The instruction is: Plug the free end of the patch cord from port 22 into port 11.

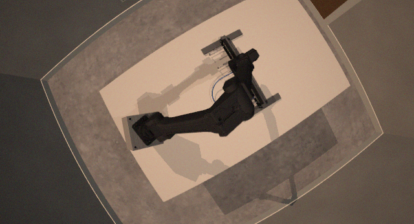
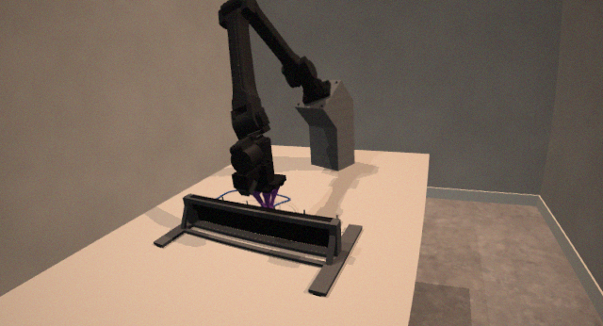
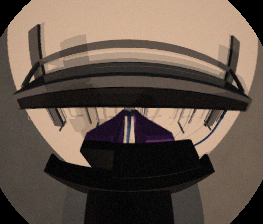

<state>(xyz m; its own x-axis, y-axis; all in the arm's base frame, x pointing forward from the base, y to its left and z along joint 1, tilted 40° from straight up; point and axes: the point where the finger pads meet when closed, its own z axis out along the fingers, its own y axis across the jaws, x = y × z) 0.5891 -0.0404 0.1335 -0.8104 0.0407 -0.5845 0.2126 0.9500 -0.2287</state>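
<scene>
The plug is 2 cm ahead of my hand and 1 cm to the right of it.
</scene>
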